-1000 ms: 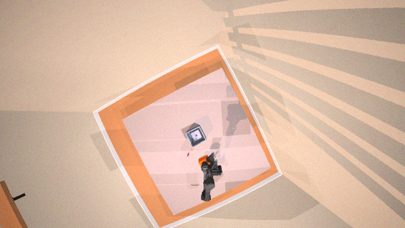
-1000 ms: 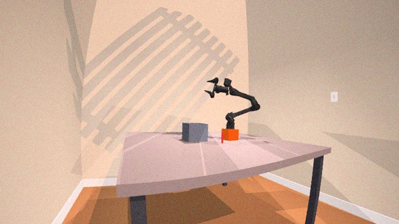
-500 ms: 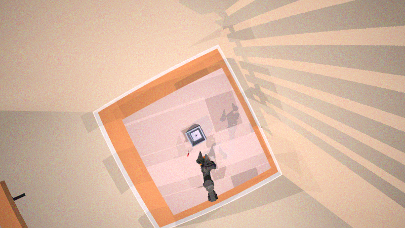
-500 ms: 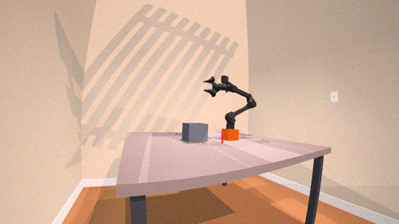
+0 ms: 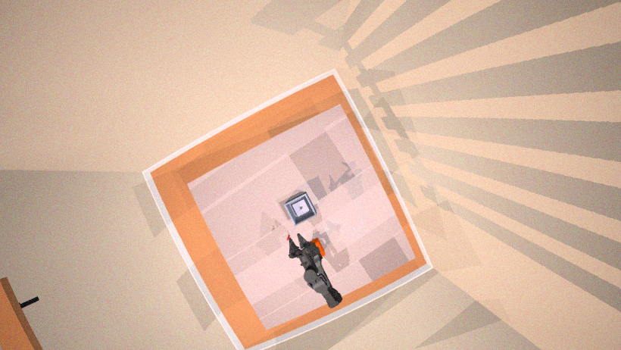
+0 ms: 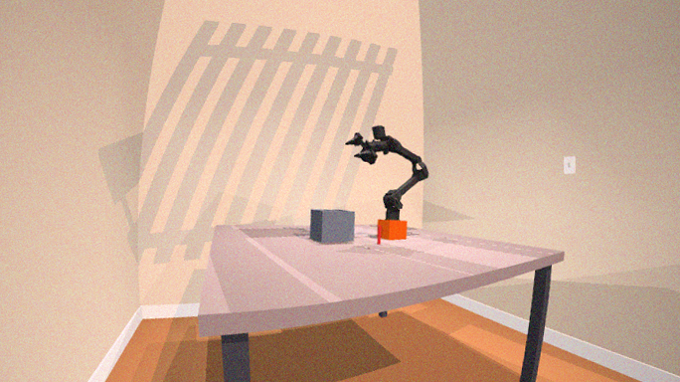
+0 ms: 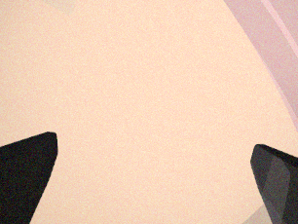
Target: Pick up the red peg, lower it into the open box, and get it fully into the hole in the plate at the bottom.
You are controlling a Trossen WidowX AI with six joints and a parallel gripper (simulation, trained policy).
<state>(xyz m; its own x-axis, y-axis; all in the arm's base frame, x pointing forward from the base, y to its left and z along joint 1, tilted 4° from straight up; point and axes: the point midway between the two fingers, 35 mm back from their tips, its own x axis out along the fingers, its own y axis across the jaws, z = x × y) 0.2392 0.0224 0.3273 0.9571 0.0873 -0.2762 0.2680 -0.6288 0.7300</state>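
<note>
My gripper tip is 100 mm past the red peg, 120 mm to the right of it and 390 mm above it. The rest, counted from my gripper tip: plate: 60 mm ahead, 50 mm to the right, 380 mm below.
</note>
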